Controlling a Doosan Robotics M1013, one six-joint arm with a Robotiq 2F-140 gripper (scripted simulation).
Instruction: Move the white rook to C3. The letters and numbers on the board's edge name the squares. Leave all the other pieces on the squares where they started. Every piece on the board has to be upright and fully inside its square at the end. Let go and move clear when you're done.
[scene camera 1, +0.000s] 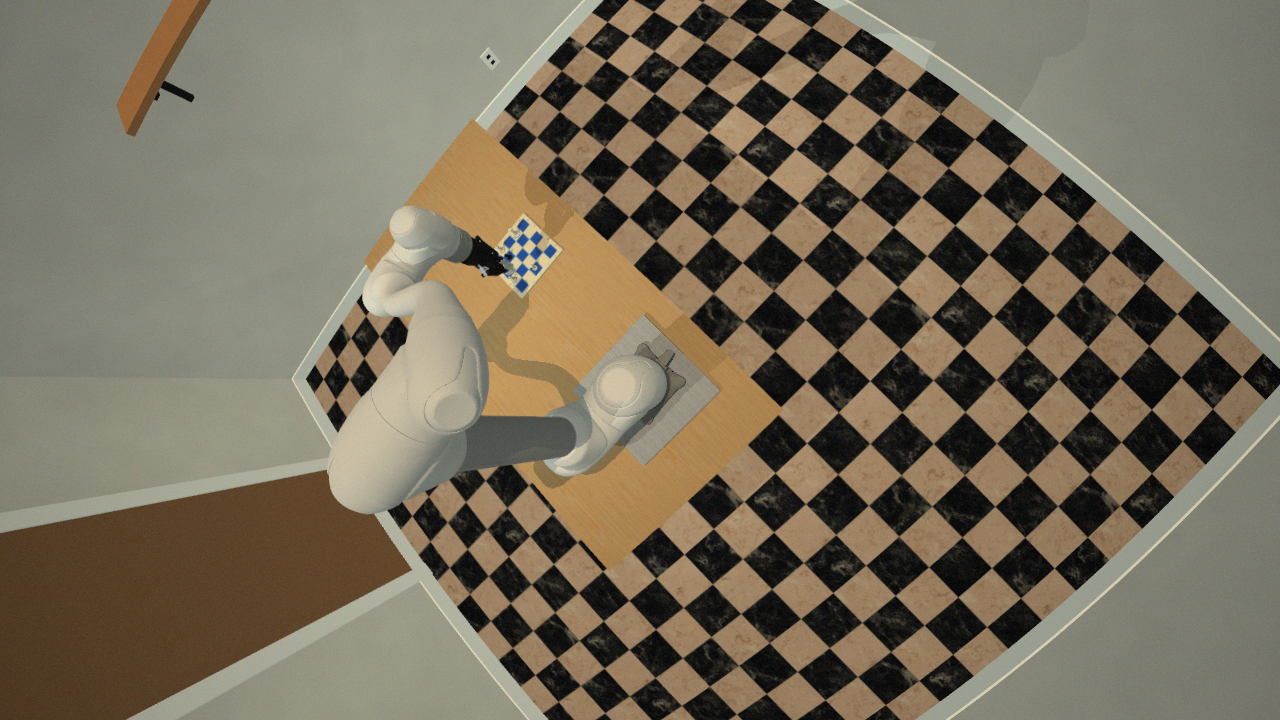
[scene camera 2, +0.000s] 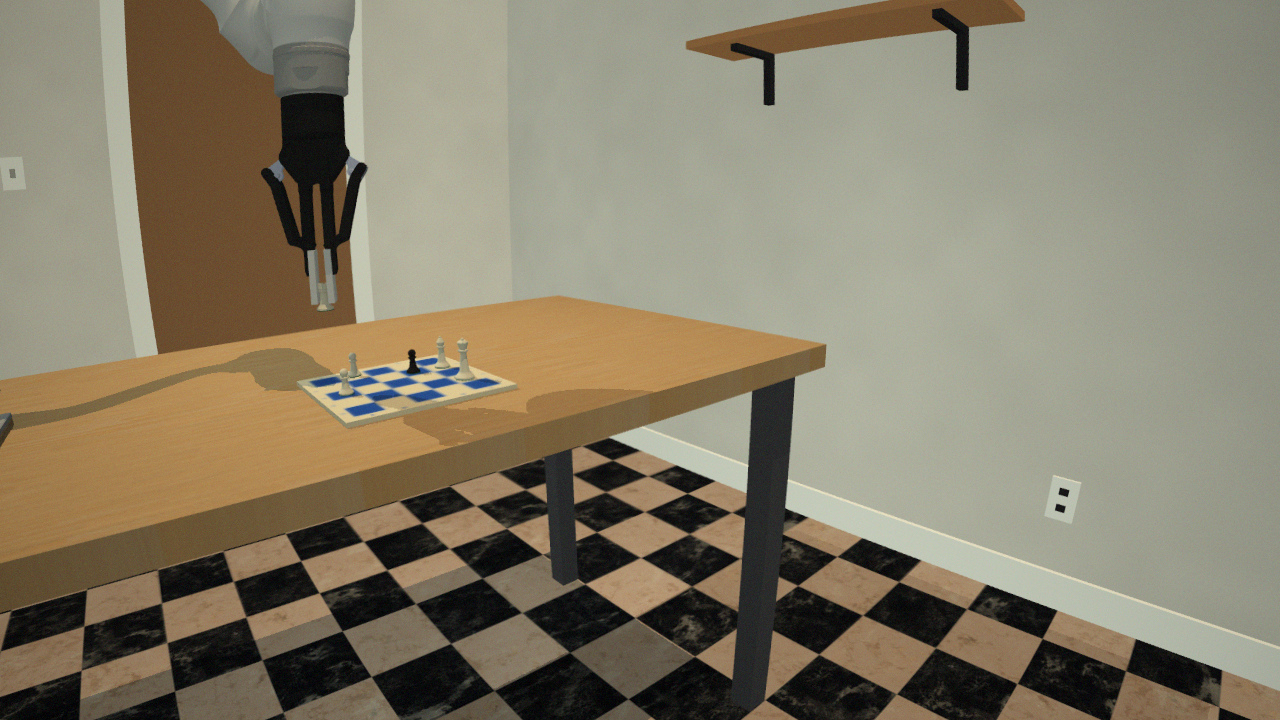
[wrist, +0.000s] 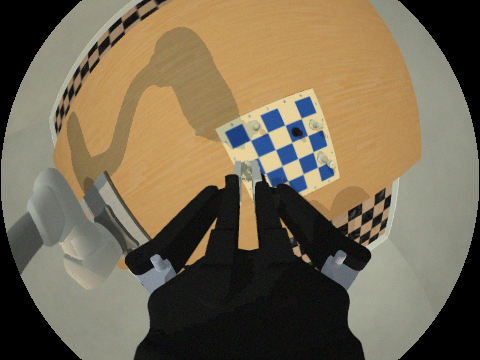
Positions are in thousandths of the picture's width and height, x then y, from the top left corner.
The gripper shows in scene camera 1 (400, 374), in scene camera 2 (254, 420) and in the wrist view (514, 474). A chessboard shows in scene camera 1 (417, 342), in scene camera 2 (302, 544) and in the wrist view (591, 440).
